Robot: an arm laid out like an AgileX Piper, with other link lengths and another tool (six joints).
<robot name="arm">
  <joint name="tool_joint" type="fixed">
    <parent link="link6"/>
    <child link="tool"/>
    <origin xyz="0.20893 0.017 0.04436" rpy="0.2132 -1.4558 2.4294"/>
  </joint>
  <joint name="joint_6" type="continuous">
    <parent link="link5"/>
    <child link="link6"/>
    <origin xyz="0.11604 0 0.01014" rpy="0 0 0"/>
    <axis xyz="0.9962 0 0.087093"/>
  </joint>
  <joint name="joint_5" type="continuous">
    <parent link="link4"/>
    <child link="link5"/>
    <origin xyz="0 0 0" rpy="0 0 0"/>
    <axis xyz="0 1 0"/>
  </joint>
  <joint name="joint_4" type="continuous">
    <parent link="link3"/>
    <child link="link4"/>
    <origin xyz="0.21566 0 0.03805" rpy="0 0 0"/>
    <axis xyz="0.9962 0 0.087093"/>
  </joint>
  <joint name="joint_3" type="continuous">
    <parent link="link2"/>
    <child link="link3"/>
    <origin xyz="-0.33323 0 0.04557" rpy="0 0 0"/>
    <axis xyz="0 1 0"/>
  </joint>
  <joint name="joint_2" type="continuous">
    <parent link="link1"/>
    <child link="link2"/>
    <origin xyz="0 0 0" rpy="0 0 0"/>
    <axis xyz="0 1 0"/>
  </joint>
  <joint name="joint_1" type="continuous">
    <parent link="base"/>
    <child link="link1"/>
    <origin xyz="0 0 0.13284" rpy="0 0 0"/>
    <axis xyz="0 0 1"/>
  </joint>
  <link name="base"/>
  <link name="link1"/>
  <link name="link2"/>
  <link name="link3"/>
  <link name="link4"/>
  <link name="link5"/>
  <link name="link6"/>
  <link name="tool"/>
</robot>
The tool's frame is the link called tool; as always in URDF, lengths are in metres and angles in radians. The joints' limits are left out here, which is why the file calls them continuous.
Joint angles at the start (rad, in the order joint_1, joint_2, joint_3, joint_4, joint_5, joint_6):
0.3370, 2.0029, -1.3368, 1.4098, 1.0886, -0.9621
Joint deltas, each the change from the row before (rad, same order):
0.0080, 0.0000, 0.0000, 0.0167, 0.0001, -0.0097
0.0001, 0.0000, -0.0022, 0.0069, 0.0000, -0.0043
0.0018, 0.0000, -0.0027, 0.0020, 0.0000, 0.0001
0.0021, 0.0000, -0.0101, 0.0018, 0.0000, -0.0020
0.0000, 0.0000, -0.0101, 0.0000, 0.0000, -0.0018
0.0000, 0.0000, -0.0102, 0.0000, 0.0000, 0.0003
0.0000, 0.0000, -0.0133, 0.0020, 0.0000, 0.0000
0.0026, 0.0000, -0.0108, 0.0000, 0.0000, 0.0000
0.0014, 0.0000, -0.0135, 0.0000, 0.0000, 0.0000
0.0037, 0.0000, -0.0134, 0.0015, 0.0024, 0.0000
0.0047, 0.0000, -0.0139, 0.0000, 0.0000, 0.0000
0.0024, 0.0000, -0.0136, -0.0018, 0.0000, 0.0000
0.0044, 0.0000, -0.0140, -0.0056, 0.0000, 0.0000
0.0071, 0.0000, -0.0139, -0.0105, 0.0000, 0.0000
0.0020, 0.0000, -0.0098, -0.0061, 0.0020, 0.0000
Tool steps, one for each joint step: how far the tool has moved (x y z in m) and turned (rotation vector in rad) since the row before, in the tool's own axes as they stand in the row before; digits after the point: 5 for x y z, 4 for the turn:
0.00174, -0.00578, -0.00058, 0.0115, 0.0080, -0.0012
0.00241, -0.00114, -0.00093, 0.0033, 0.0070, 0.0003
0.00085, -0.00139, -0.00027, 0.0021, 0.0022, -0.0011
0.00307, -0.00252, -0.00117, 0.0030, 0.0090, -0.0074
0.00325, -0.00133, -0.00129, 0.0011, 0.0092, -0.0071
0.00332, -0.00129, -0.00127, 0.0011, 0.0083, -0.0054
0.00484, -0.00190, -0.00185, 0.0024, 0.0119, -0.0058
0.00273, -0.00265, -0.00102, 0.0027, 0.0076, -0.0077
0.00396, -0.00242, -0.00152, 0.0023, 0.0104, -0.0084
0.00324, -0.00430, -0.00167, 0.0064, 0.0088, -0.0092
0.00311, -0.00413, -0.00115, 0.0043, 0.0091, -0.0107
0.00323, -0.00277, -0.00124, 0.0022, 0.0092, -0.0104
0.00181, -0.00343, -0.00071, 0.0017, 0.0068, -0.0148
-0.00023, -0.00425, 0.00005, 0.0012, 0.0033, -0.0201
0.00074, -0.00207, -0.00072, 0.0012, 0.0035, -0.0118

